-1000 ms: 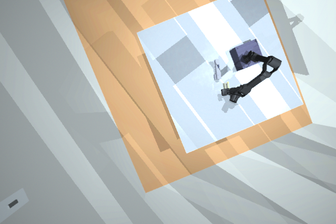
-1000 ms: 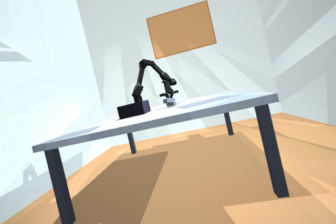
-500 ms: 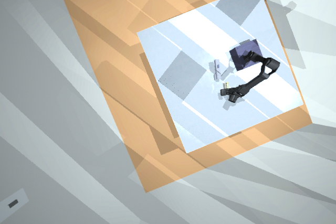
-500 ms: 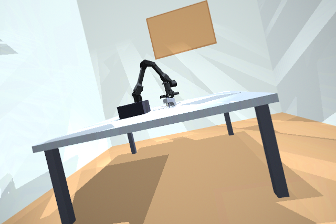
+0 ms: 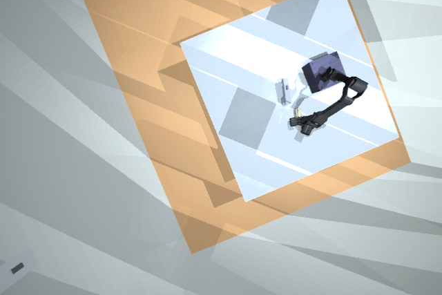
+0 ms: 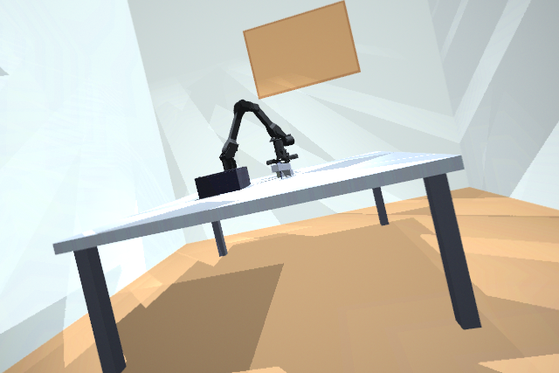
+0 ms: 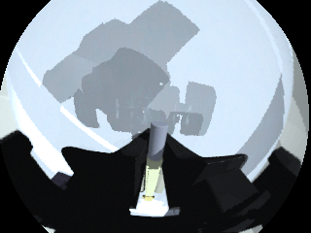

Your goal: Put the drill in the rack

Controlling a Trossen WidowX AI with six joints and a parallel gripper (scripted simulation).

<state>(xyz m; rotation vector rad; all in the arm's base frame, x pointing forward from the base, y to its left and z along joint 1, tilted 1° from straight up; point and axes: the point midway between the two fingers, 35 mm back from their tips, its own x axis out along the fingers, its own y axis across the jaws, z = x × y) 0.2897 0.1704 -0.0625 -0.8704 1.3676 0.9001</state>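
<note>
Now: gripper tip 20 mm past the drill, 30 mm to the left of it and 40 mm below it. The rest, counted from my gripper tip: grey rack (20 mm behind, 50 mm to the right, 10 mm above).
</note>
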